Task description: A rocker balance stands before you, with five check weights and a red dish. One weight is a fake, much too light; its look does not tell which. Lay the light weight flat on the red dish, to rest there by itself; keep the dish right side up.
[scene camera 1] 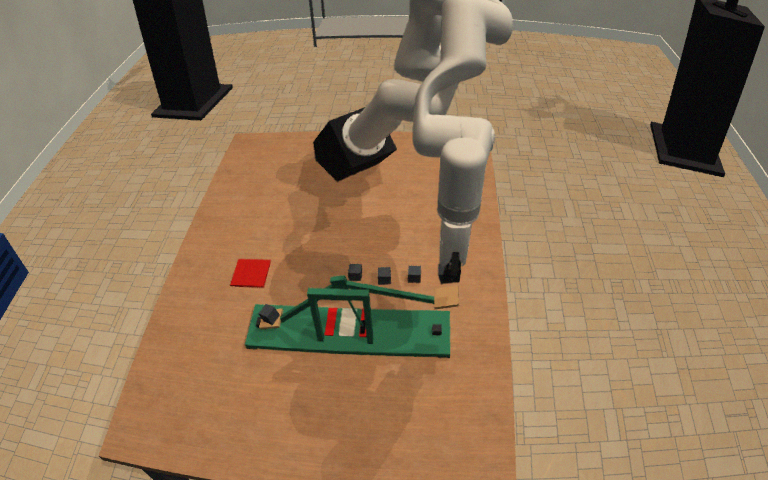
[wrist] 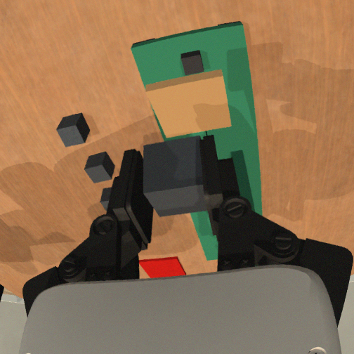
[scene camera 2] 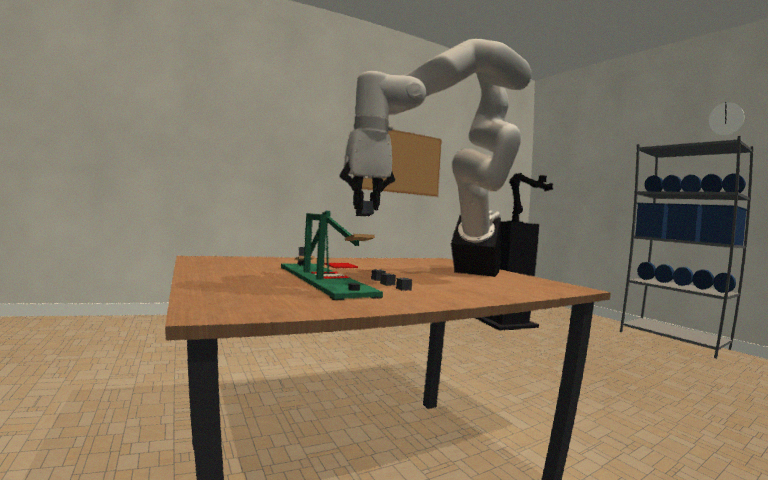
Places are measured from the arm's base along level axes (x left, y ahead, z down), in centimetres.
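Pixels of known places: gripper, fingertip midpoint: (scene camera 1: 451,273) (scene camera 2: 366,209); arm's base at its link origin: (scene camera 1: 363,134) (scene camera 2: 476,230).
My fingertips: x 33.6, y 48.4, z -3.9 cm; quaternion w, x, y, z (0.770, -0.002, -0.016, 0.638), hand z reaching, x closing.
Note:
Ahead of a thing's pixels: the offset from my fingertips to its middle. "*": to the spot under its first point. Level surfaces: height alone.
My gripper (scene camera 1: 451,276) (scene camera 2: 367,204) (wrist: 174,163) is shut on a dark grey cube weight, held in the air above and beside the raised right pan @[dx -0.4, dy +1.0, dz +6.3 cm] (scene camera 1: 446,296) (scene camera 2: 360,237) (wrist: 192,105), apart from it. That pan is bare. The green rocker balance @[dx -21.0, dy +5.4, dz +10.4 cm] (scene camera 1: 338,293) (scene camera 2: 322,249) (wrist: 150,62) is tilted; its left pan @[dx -38.4, dy +9.1, dz +16.0 cm] (scene camera 1: 270,324) is low and bears a tilted weight @[dx -38.4, dy +9.3, dz +14.1 cm] (scene camera 1: 268,314). Three more weights @[dx -25.0, dy -11.4, dz +18.6 cm] (scene camera 1: 355,271) @[dx -17.8, dy -12.1, dz +18.6 cm] (scene camera 1: 384,275) @[dx -10.9, dy -14.3, dz +18.6 cm] (scene camera 1: 414,273) stand in a row on the table behind the balance. The flat red dish @[dx -51.5, dy -5.4, dz +19.8 cm] (scene camera 1: 250,272) (scene camera 2: 343,265) (wrist: 165,267) lies at the left, bare.
The balance's base carries a small black block @[* dx -2.0, dy +1.7, dz +17.1 cm] (scene camera 1: 436,329) (scene camera 2: 353,286) (wrist: 192,62) near its right end, and a white strip @[* dx -22.0, dy +3.8, dz +18.3 cm] (scene camera 1: 347,322) between red strips under the upright frame. The wooden table @[dz +20.0 cm] (scene camera 1: 237,407) (scene camera 2: 481,294) has its right edge close beside the gripper.

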